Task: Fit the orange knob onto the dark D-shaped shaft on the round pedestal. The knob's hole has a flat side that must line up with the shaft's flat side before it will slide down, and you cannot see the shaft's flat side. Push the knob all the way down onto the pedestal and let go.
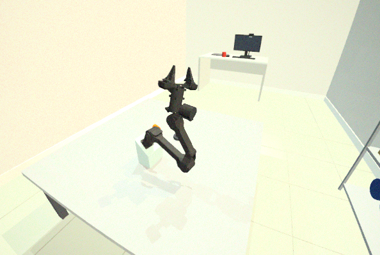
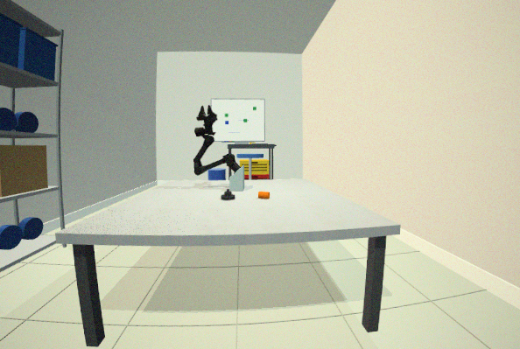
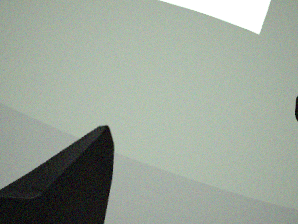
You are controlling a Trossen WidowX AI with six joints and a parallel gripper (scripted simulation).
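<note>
My gripper tip is now 23 cm short of the orange knob, 43 cm to the right of it and 60 cm above it. From my gripper tip the other things lie so: pedestal: 25 cm ahead, 22 cm to the left, 58 cm below.
</note>
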